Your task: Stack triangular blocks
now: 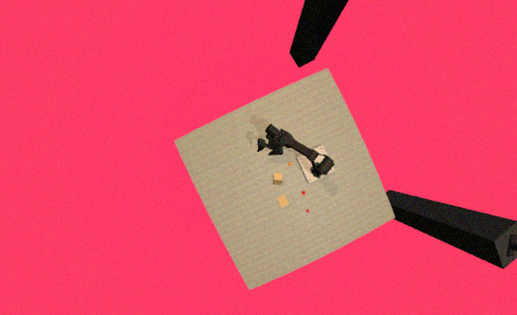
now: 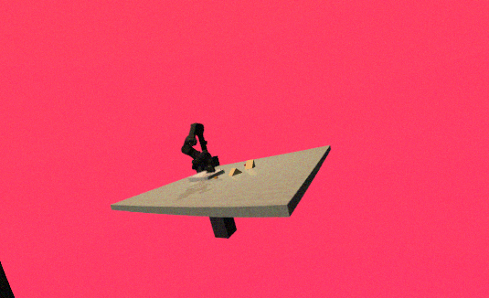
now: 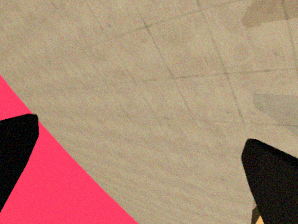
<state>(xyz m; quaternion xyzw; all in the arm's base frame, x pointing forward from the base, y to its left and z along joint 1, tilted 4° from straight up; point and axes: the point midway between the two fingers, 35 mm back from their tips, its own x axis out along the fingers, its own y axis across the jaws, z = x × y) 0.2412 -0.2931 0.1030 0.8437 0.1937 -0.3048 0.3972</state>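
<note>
My gripper tip is now 22 cm to the right of the block and 7 cm above it. The rest, counted from my gripper tip: orange piece 13 cm behind, 16 cm to the left, 8 cm below.
</note>
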